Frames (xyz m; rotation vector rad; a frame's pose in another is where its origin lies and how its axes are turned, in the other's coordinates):
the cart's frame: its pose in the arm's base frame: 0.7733 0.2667 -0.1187 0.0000 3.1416 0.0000
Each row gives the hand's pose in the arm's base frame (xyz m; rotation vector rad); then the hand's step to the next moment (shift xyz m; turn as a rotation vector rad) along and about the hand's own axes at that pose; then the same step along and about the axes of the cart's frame.
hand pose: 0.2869 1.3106 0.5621 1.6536 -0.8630 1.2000
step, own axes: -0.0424 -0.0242 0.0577 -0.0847 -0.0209 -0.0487
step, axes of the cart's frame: -0.0289 -0.0437 0.0545 0.0220 0.0558 0.0799
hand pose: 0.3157 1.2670 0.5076 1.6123 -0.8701 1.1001
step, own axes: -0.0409 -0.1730 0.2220 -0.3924 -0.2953 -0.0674
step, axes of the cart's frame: -0.1992 -0.1626 0.1216 -0.1179 0.1625 0.4532
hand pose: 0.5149 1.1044 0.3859 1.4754 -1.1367 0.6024
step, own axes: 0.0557 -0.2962 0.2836 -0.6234 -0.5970 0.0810
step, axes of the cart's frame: -0.2236 -0.3113 0.1561 -0.2597 0.0695 0.8242
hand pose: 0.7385 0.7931 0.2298 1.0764 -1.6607 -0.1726
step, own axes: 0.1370 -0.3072 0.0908 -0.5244 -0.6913 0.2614
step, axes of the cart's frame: -0.0966 -0.3111 0.1236 -0.1631 -0.1268 0.8823
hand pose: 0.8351 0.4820 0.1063 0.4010 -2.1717 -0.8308
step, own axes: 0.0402 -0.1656 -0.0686 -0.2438 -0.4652 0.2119
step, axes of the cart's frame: -0.0282 -0.1728 0.0555 -0.0108 -0.1259 0.5521
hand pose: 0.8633 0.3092 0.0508 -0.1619 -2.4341 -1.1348
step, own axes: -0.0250 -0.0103 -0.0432 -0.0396 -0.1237 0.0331
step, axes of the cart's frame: -0.0343 -0.0372 -0.0060 0.0116 -0.0530 0.1226
